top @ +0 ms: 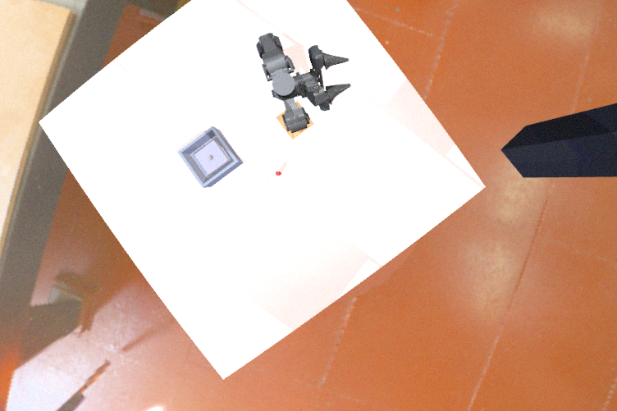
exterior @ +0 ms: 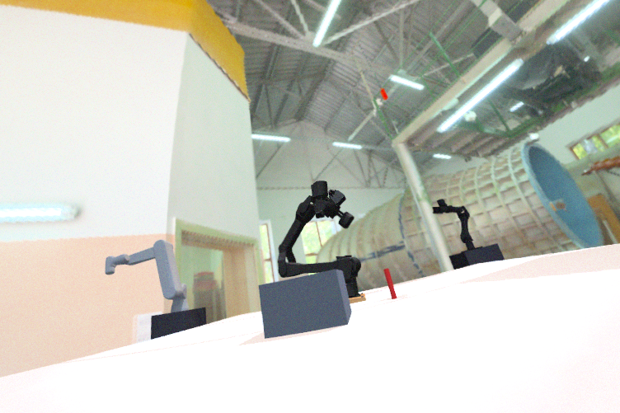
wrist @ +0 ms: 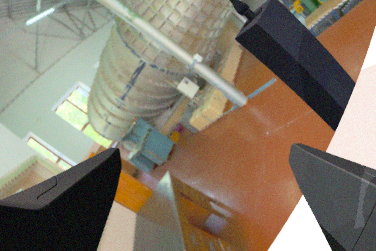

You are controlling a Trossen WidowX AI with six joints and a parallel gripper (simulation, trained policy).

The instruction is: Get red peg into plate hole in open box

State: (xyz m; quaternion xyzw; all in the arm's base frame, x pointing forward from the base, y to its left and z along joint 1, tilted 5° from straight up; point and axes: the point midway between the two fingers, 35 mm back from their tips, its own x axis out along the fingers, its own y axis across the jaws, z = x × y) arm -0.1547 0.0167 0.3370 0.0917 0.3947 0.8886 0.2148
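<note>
Now: the red peg 350 mm ahead of my gripper tip, 50 mm to the left of it and 320 mm below it. Round my gripper tip: plate (500 mm ahead, 160 mm to the right, 310 mm below); then grey box (500 mm ahead, 160 mm to the right, 330 mm below).
</note>
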